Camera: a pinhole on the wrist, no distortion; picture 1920 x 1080 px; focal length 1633.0 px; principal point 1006.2 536.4 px. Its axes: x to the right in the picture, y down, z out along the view. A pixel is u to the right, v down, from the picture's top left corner.
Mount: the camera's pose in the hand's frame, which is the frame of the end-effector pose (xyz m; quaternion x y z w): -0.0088 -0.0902 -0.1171 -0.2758 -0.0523 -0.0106 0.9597
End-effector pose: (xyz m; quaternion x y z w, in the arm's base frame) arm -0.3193 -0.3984 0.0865 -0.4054 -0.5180 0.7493 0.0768
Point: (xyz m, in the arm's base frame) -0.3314 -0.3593 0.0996
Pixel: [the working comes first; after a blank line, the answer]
In the camera's frame: 0.0416 -0.0019 0.1114

1617 509
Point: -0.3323 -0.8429 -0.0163
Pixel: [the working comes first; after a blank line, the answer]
In the camera's frame: -0.1164 0.0812 0.5755

676 767
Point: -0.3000 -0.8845 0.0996
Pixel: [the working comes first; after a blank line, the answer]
In the camera's frame: -0.2187 0.0057 0.5685

378 553
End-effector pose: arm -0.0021 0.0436 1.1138 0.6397 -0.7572 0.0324 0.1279
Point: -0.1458 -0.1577 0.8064
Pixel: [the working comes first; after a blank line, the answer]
In the camera's frame: 0.2026 -0.1103 0.4733

1705 156
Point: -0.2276 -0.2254 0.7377
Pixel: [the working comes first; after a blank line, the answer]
In the camera's frame: 0.2737 -0.1058 0.5778

1780 237
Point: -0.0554 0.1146 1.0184
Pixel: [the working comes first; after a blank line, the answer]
In the camera's frame: -0.0508 0.0117 0.2538

679 612
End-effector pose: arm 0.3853 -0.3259 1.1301 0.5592 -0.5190 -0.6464 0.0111
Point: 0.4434 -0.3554 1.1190
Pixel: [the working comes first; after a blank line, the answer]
In the camera's frame: 0.0190 0.0243 0.0803

1393 1030
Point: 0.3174 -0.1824 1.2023
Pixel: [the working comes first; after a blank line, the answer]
In the camera's frame: -0.0744 -0.0421 0.2793

571 290
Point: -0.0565 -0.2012 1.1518
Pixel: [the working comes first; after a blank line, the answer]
In the camera's frame: 0.1419 -0.0183 0.5881

1400 485
